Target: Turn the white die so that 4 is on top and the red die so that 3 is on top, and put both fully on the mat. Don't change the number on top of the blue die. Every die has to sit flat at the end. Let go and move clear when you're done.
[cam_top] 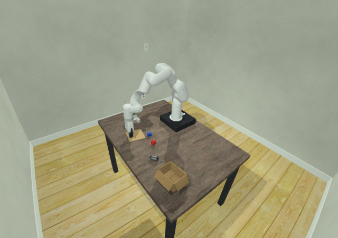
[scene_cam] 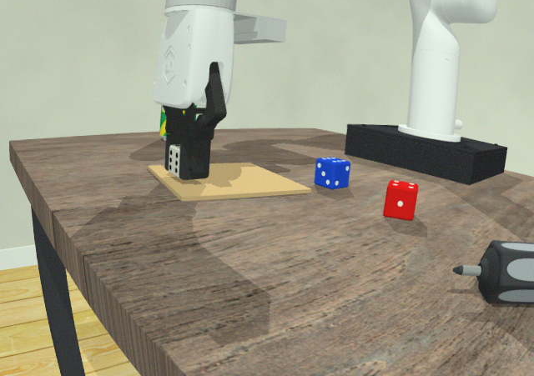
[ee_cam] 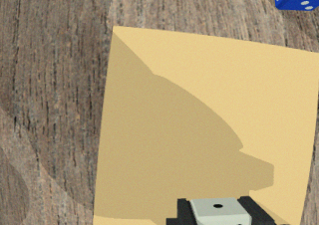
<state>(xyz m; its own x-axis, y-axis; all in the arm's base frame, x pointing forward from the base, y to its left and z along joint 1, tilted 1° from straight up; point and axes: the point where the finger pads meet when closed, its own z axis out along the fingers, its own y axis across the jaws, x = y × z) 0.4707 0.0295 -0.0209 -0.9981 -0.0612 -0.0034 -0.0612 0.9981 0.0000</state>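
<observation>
The white die is 1 cm below my hand. Also, from my hand: red die 14 cm behind, 17 cm to the left, 1 cm below; then blue die 16 cm behind, 5 cm to the left, 1 cm below; then tan mat 4 cm behind, 3 cm below.
</observation>
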